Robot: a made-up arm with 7 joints. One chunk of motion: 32 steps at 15 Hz.
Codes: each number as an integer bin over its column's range. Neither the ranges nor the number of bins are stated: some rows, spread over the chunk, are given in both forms.
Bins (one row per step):
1: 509 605 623 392 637 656 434
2: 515 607 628 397 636 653 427
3: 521 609 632 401 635 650 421
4: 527 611 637 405 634 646 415
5: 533 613 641 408 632 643 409
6: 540 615 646 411 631 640 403
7: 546 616 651 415 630 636 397
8: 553 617 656 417 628 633 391
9: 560 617 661 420 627 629 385
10: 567 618 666 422 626 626 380
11: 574 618 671 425 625 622 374
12: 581 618 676 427 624 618 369
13: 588 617 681 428 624 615 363
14: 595 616 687 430 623 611 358
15: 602 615 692 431 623 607 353
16: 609 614 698 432 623 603 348
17: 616 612 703 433 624 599 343
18: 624 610 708 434 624 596 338
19: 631 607 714 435 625 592 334
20: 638 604 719 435 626 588 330
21: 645 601 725 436 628 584 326
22: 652 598 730 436 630 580 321
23: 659 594 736 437 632 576 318
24: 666 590 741 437 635 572 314
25: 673 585 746 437 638 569 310
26: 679 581 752 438 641 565 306
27: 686 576 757 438 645 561 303
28: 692 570 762 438 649 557 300
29: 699 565 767 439 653 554 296
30: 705 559 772 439 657 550 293
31: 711 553 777 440 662 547 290
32: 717 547 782 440 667 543 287
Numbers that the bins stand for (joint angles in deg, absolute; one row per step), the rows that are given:
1: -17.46 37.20 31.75 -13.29 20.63 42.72 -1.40
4: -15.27 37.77 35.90 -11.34 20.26 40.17 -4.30
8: -12.09 38.34 41.53 -9.53 19.51 36.86 -7.96
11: -9.52 38.43 45.98 -8.33 19.13 34.06 -10.55
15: -6.10 38.15 52.21 -7.43 18.88 30.24 -13.76
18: -3.41 37.67 56.95 -6.98 19.01 27.44 -16.04
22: 0.01 36.54 63.48 -6.68 19.76 23.37 -18.64
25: 2.57 35.31 68.22 -6.53 20.76 20.56 -20.32
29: 5.75 33.41 74.45 -6.23 22.63 16.74 -22.45
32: 7.95 31.71 78.90 -6.08 24.39 13.94 -23.82
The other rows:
2: -16.73 37.39 33.23 -12.54 20.51 41.96 -2.47
3: -16.00 37.58 34.42 -11.94 20.38 41.19 -3.38
5: -14.53 37.96 37.09 -10.89 20.01 39.41 -5.21
6: -13.68 38.15 38.57 -10.43 19.88 38.65 -6.13
7: -12.94 38.24 40.05 -9.83 19.76 37.63 -7.04
9: -11.23 38.34 43.02 -9.08 19.38 35.84 -8.87
10: -10.38 38.43 44.50 -8.78 19.26 35.08 -9.64
12: -8.67 38.43 47.47 -8.03 19.01 33.04 -11.31
13: -7.81 38.34 48.95 -7.88 19.01 32.28 -12.23
14: -6.96 38.24 50.73 -7.58 18.88 31.26 -12.99
16: -5.25 38.05 53.99 -7.28 18.88 29.22 -14.52
17: -4.39 37.86 55.47 -7.13 19.01 28.20 -15.28
19: -2.56 37.39 58.73 -6.83 19.13 26.42 -16.65
20: -1.70 37.11 60.22 -6.83 19.26 25.40 -17.26
21: -0.85 36.82 61.99 -6.68 19.51 24.38 -17.87
23: 0.86 36.16 65.26 -6.53 20.01 22.35 -19.10
24: 1.72 35.78 66.74 -6.53 20.38 21.33 -19.71
26: 3.30 34.93 70.00 -6.38 21.13 19.55 -20.93
27: 4.16 34.46 71.48 -6.38 21.63 18.53 -21.38
28: 4.89 33.89 72.97 -6.38 22.13 17.51 -21.84
30: 6.48 32.85 75.93 -6.23 23.13 15.73 -22.91
31: 7.21 32.28 77.41 -6.08 23.76 14.96 -23.37

